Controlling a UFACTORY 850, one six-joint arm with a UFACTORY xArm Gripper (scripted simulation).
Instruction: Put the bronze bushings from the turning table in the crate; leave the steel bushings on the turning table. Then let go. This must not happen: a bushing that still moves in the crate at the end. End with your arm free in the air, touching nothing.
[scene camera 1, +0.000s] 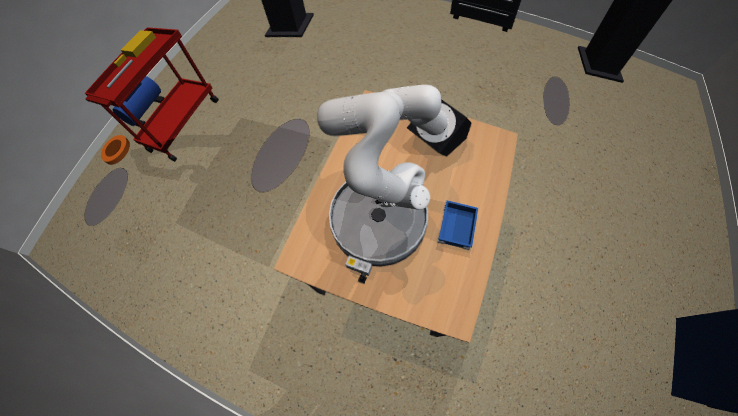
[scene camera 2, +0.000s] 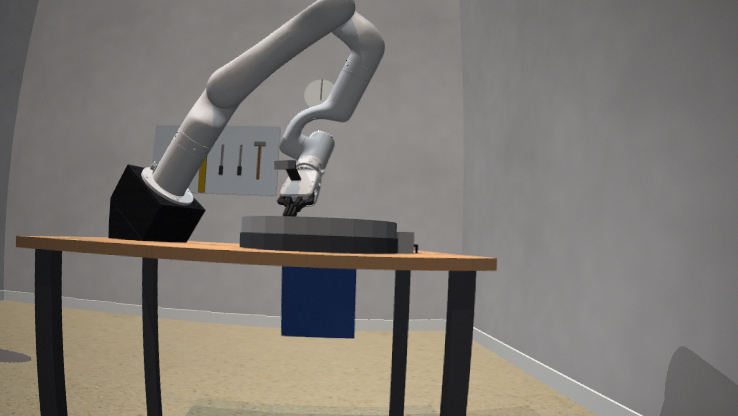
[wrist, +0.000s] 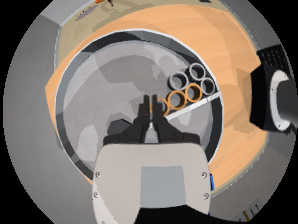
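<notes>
Gripper, mine (scene camera 2: 287, 219), also (wrist: 150, 101).
</notes>
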